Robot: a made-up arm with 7 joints. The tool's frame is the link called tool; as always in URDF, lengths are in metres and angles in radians. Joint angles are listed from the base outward.
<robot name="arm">
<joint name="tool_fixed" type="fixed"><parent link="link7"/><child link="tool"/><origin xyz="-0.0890 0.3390 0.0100"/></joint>
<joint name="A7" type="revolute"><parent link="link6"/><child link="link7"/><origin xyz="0.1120 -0.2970 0.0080"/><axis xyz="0 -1 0"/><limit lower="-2.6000" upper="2.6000"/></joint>
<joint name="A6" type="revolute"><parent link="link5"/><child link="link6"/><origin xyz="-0.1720 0.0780 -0.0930"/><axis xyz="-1 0 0"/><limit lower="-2.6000" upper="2.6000"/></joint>
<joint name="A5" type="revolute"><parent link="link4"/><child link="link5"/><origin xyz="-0.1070 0.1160 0.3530"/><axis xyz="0 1 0"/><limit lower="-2.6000" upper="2.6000"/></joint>
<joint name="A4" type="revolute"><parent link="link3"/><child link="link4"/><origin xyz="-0.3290 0.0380 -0.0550"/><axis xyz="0 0 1"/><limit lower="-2.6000" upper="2.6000"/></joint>
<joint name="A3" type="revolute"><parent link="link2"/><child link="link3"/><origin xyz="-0.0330 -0.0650 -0.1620"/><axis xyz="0 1 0"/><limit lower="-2.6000" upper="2.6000"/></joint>
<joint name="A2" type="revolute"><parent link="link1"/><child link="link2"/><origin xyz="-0.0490 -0.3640 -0.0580"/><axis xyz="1 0 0"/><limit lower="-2.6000" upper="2.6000"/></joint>
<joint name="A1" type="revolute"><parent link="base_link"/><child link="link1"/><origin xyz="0.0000 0.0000 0.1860"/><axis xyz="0 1 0"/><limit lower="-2.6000" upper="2.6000"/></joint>
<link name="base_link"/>
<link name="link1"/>
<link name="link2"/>
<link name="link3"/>
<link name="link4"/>
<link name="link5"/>
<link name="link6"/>
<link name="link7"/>
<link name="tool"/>
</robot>
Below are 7 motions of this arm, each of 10 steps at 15 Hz.
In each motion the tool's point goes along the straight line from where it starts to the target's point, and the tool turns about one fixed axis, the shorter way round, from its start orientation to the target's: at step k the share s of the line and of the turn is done. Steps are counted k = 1, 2, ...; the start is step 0. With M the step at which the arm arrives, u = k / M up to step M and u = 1 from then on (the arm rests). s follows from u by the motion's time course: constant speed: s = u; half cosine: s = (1 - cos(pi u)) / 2; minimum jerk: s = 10 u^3 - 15 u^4 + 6 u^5.
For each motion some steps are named. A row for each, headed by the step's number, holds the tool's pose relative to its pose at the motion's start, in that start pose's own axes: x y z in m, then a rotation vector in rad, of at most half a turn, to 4 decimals.
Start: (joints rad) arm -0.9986 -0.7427 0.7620 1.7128 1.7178 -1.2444 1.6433
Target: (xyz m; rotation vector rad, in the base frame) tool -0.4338 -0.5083 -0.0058 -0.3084 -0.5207 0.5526
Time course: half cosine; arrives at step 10
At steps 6, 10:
6: 0.0583 -0.0572 -0.2560 0.2427 -0.3733 0.3143
10: 0.0891 -0.0874 -0.3911 0.3707 -0.5704 0.4802

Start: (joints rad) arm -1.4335 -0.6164 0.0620 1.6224 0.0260 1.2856 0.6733
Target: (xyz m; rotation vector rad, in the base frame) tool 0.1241 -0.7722 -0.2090 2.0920 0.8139 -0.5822
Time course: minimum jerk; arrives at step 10
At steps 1, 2, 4, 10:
1: -0.0015 0.0023 -0.0020 -0.0064 -0.0001 0.0056
2: -0.0098 0.0159 -0.0138 -0.0436 -0.0005 0.0378
4: -0.0539 0.0871 -0.0757 -0.2390 -0.0027 0.2074
10: -0.1697 0.2745 -0.2386 -0.7530 -0.0084 0.6534

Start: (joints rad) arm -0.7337 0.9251 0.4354 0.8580 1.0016 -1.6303 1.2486
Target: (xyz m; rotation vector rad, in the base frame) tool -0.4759 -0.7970 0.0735 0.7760 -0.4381 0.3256
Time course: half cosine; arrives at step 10
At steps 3, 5, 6, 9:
3: 0.0043 0.0174 0.0209 -0.1335 -0.0732 0.1273
5: 0.0105 0.0422 0.0506 -0.3239 -0.1775 0.3088
6: 0.0138 0.0553 0.0663 -0.4239 -0.2324 0.4042
9: 0.0205 0.0824 0.0988 -0.6318 -0.3463 0.6024

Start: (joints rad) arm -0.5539 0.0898 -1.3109 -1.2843 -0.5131 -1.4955 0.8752
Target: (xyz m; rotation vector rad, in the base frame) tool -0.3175 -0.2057 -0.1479 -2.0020 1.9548 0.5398
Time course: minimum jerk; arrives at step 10
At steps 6, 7, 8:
6: 0.0285 0.0798 -0.1404 -0.4082 0.1999 -0.1616
7: 0.0349 0.0978 -0.1722 -0.5005 0.2450 -0.1982
8: 0.0393 0.1101 -0.1938 -0.5634 0.2758 -0.2231

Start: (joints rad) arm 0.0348 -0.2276 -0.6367 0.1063 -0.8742 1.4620 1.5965
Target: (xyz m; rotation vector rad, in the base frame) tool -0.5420 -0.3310 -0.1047 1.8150 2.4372 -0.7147
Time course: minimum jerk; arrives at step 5
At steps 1, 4, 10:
1: 0.0006 -0.0030 -0.0015 0.0105 -0.0012 -0.0071
4: 0.0100 -0.0485 -0.0236 0.1701 -0.0191 -0.1152
10: 0.0106 -0.0515 -0.0251 0.1806 -0.0203 -0.1222

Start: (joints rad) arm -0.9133 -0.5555 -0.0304 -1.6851 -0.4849 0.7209 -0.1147
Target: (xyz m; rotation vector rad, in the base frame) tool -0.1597 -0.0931 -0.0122 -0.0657 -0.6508 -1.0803
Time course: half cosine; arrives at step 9
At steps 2, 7, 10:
2: 0.0055 -0.0261 0.0121 0.0503 0.0312 0.1333
7: 0.0419 -0.1969 0.0914 0.3800 0.2355 1.0064
10: 0.0474 -0.2230 0.1035 0.4304 0.2667 1.1398

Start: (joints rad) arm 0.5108 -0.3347 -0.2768 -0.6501 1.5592 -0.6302 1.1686
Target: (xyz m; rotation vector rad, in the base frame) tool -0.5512 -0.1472 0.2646 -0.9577 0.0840 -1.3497
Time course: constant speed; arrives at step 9
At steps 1, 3, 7, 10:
1: 0.0142 -0.0071 -0.0165 -0.0489 -0.0610 -0.0391
3: 0.0426 -0.0212 -0.0495 -0.1468 -0.1829 -0.1173
7: 0.0995 -0.0495 -0.1155 -0.3425 -0.4268 -0.2738
10: 0.1279 -0.0637 -0.1485 -0.4403 -0.5487 -0.3520

